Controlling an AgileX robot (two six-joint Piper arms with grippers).
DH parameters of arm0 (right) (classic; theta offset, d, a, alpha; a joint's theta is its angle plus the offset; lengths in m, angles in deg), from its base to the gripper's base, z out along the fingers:
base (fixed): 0 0 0 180
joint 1: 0 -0.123 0 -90
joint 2: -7.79 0 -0.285 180
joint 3: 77.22 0 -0.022 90
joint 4: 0 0.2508 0 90
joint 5: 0 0 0.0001 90
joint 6: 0 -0.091 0 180
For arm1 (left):
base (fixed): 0 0 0 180
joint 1: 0 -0.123 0 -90
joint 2: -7.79 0 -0.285 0
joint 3: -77.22 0 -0.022 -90
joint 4: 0 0.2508 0 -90
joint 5: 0 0 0.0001 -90
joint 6: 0 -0.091 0 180
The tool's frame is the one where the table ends.
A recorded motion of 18 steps. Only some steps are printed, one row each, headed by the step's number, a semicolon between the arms.
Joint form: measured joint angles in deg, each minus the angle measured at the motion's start. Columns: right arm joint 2, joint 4, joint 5, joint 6, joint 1, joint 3; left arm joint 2, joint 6, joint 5, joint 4, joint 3, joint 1.
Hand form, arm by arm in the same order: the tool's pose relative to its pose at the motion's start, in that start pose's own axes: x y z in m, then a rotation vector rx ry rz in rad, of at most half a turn. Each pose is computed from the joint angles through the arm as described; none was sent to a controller.
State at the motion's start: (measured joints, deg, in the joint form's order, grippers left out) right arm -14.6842 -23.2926 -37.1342 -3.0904 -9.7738 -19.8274; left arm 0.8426 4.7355 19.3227 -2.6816 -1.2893 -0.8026
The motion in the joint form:
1: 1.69 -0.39 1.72 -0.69 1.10 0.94; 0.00 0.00 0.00 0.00 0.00 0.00
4: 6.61 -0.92 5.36 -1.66 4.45 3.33; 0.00 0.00 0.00 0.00 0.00 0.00
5: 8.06 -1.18 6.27 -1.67 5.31 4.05; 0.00 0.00 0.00 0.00 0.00 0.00
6: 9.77 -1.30 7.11 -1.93 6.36 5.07; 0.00 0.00 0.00 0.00 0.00 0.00
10: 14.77 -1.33 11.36 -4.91 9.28 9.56; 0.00 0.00 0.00 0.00 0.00 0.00
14: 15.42 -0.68 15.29 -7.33 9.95 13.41; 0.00 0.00 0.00 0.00 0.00 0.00
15: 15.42 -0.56 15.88 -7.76 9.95 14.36; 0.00 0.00 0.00 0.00 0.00 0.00
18: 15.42 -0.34 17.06 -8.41 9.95 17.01; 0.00 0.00 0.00 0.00 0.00 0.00
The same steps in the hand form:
1: 0.0024 -0.0004 -0.0018 0.0222 -0.0359 0.0171; 0.0000 0.0000 0.0000 0.0000 0.0000 0.0000
4: 0.0099 -0.0010 -0.0078 0.0864 -0.1214 0.0551; 0.0000 0.0000 0.0000 0.0000 0.0000 0.0000
5: 0.0124 -0.0010 -0.0093 0.1051 -0.1441 0.0580; 0.0000 0.0000 0.0000 0.0000 0.0000 0.0000
6: 0.0164 -0.0003 -0.0104 0.1249 -0.1641 0.0679; 0.0000 0.0000 0.0000 0.0000 0.0000 0.0000
10: 0.0312 0.0054 -0.0080 0.1640 -0.2335 0.1296; 0.0000 0.0000 0.0000 0.0000 0.0000 0.0000
14: 0.0422 0.0127 0.0023 0.1427 -0.2487 0.1714; 0.0000 0.0000 0.0000 0.0000 0.0000 0.0000
15: 0.0455 0.0146 0.0052 0.1354 -0.2437 0.1780; 0.0000 0.0000 0.0000 0.0000 0.0000 0.0000
18: 0.0558 0.0199 0.0132 0.1180 -0.2206 0.1861; 0.0000 0.0000 0.0000 0.0000 0.0000 0.0000

